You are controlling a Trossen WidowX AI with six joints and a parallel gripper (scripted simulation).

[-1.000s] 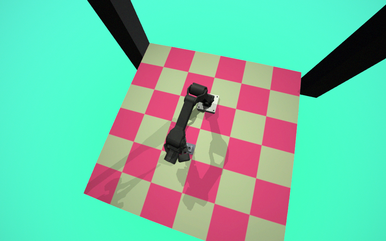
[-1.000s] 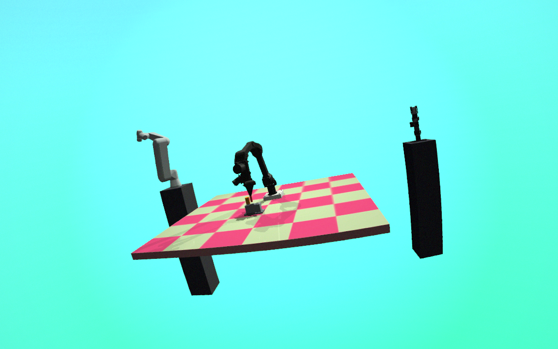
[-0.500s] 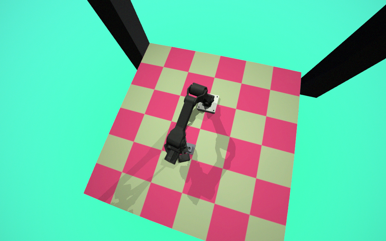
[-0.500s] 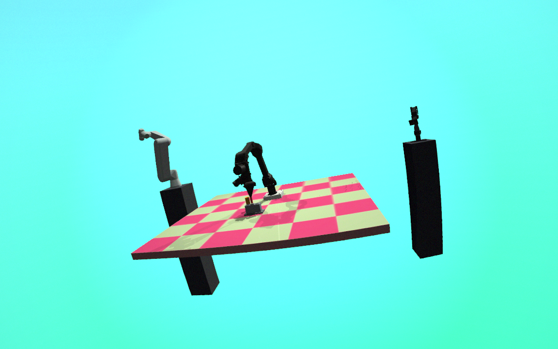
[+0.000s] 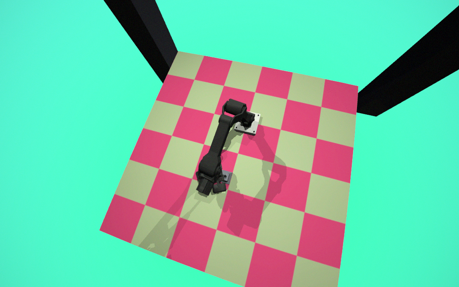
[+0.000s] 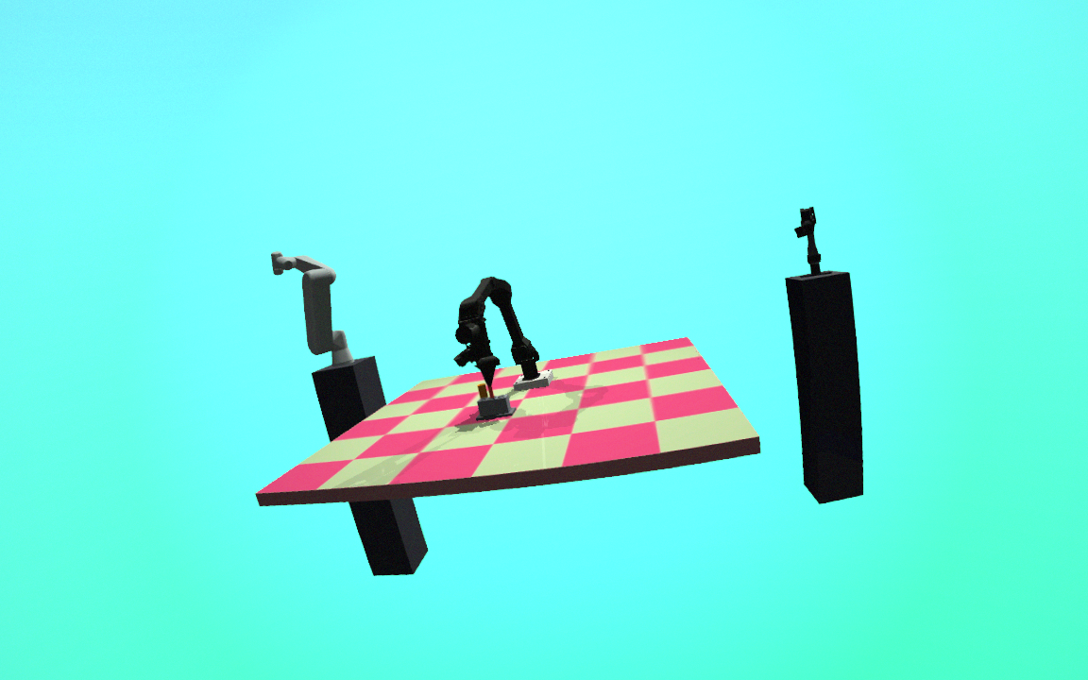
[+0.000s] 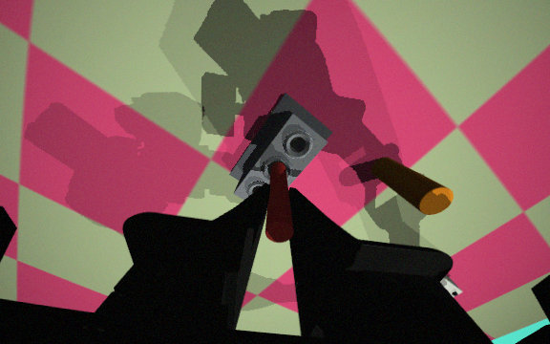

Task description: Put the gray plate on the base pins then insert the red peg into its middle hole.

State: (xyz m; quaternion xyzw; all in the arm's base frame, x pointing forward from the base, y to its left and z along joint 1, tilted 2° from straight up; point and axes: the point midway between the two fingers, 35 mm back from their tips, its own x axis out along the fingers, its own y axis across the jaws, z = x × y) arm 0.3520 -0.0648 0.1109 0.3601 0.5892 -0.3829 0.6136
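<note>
Right now my gripper tip is right at the red peg. The rest, counted from my gripper tip: orange peg (130 mm behind, 60 mm to the right, 60 mm below); gray plate (50 mm below); base (90 mm below).
</note>
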